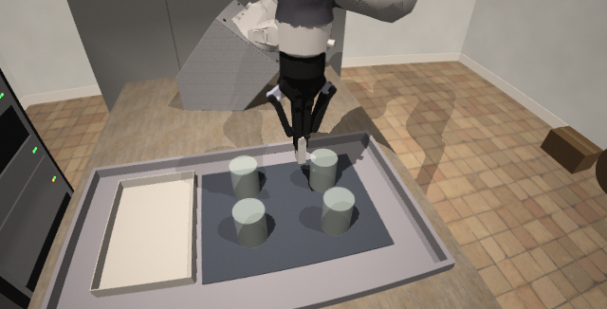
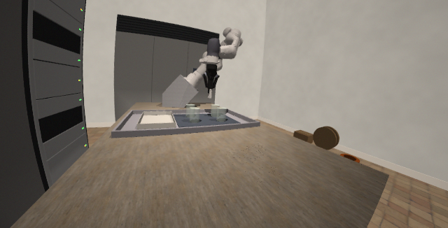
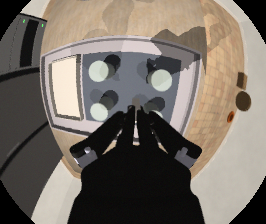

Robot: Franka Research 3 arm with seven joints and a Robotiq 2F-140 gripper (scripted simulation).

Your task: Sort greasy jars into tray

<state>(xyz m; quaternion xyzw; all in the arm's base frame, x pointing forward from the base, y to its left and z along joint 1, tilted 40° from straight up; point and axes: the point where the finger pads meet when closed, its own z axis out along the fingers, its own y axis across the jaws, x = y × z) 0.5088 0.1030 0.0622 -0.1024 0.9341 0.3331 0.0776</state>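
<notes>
My hand is 18 cm above the dark drying mat, 3 cm to the left of it and 1 cm short of it. From my hand the other things lie so: rimmed steel table top 19 cm below, 13 cm to the right, 4 cm ahead; then cream tray 34 cm to the right, 18 cm below, 6 cm ahead.
</notes>
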